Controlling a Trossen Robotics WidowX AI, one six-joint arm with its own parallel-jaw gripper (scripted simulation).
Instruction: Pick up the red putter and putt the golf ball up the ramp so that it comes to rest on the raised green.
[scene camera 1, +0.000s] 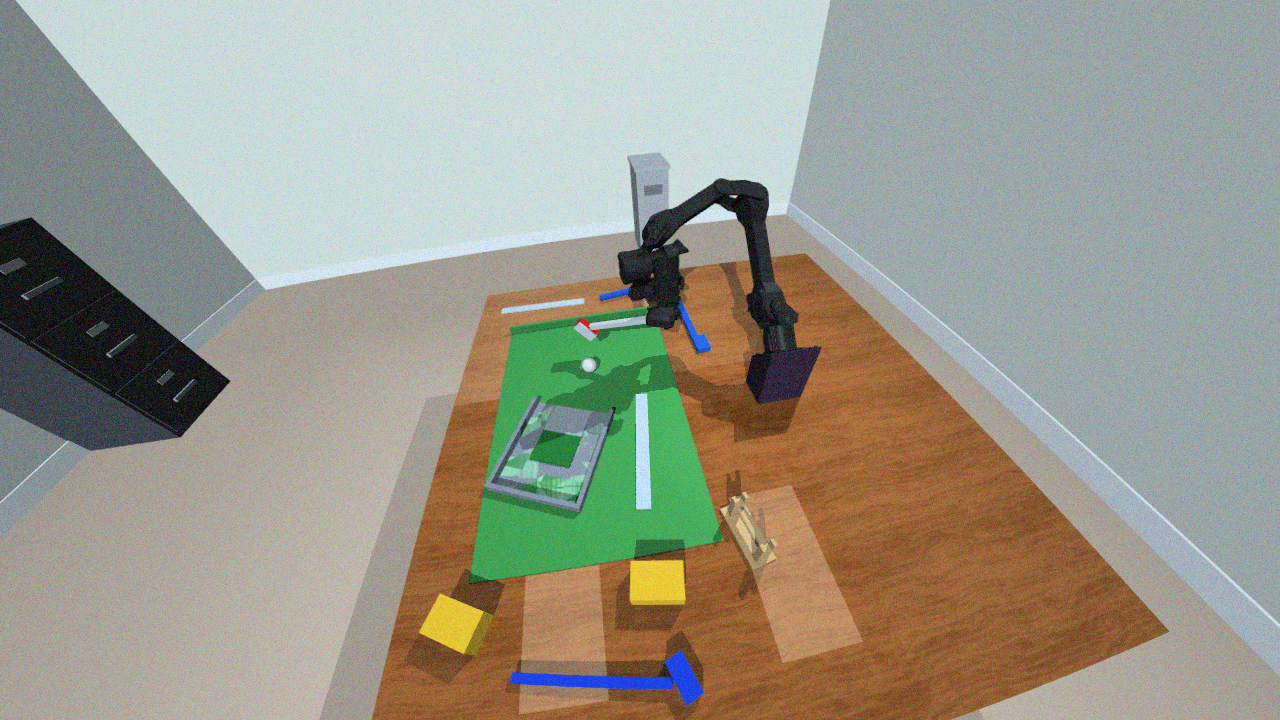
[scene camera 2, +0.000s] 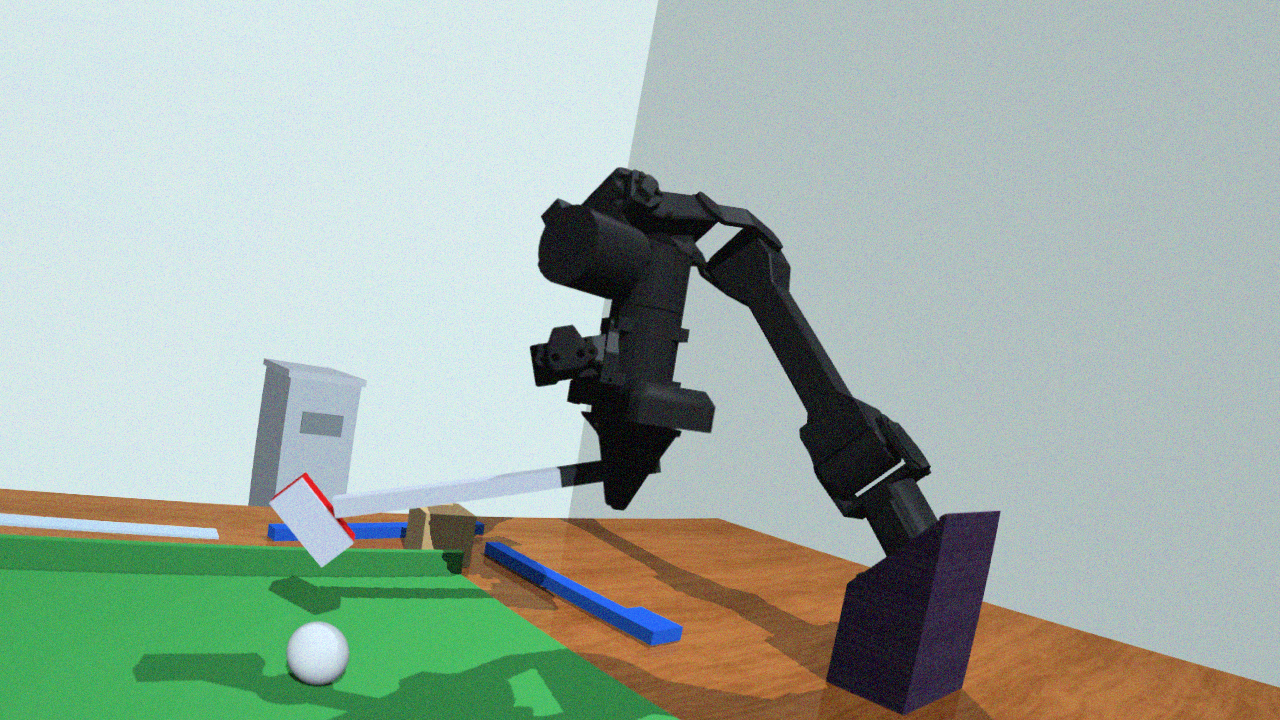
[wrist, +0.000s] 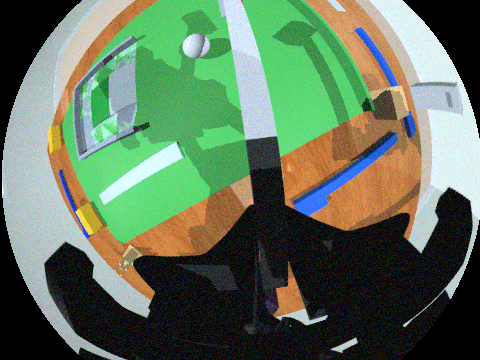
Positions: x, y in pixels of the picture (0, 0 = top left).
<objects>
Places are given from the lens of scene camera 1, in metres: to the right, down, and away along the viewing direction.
gripper (scene camera 1: 666, 327): 0.07, -0.08, 0.85
wooden stand (scene camera 1: 758, 552): 0.20, 0.33, 0.56
</objects>
